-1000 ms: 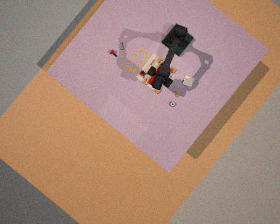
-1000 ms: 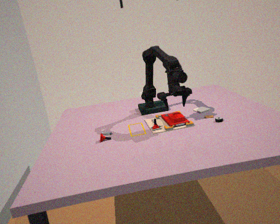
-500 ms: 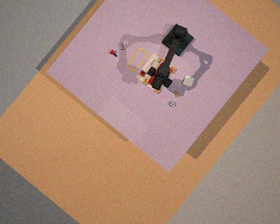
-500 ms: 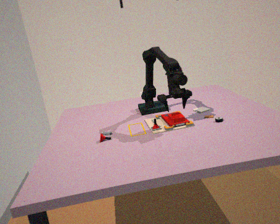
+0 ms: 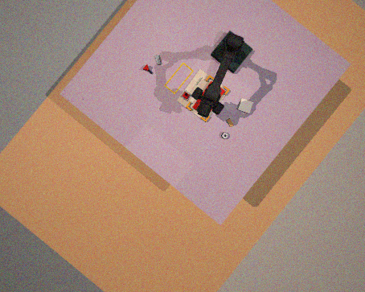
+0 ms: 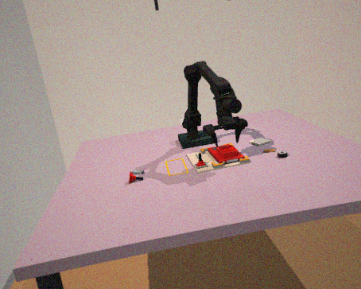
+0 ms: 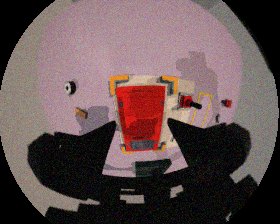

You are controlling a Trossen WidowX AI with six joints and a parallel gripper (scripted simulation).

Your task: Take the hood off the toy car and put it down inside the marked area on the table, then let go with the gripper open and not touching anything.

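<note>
Now: the red hood 30 mm below my gripper tip. The rest, counted from my gripper tip: wheel: 70 mm ahead, 220 mm to the left, 60 mm below; orange piece: 10 mm behind, 190 mm to the left, 70 mm below; white tile: 160 mm behind, 200 mm to the left, 60 mm below.
</note>
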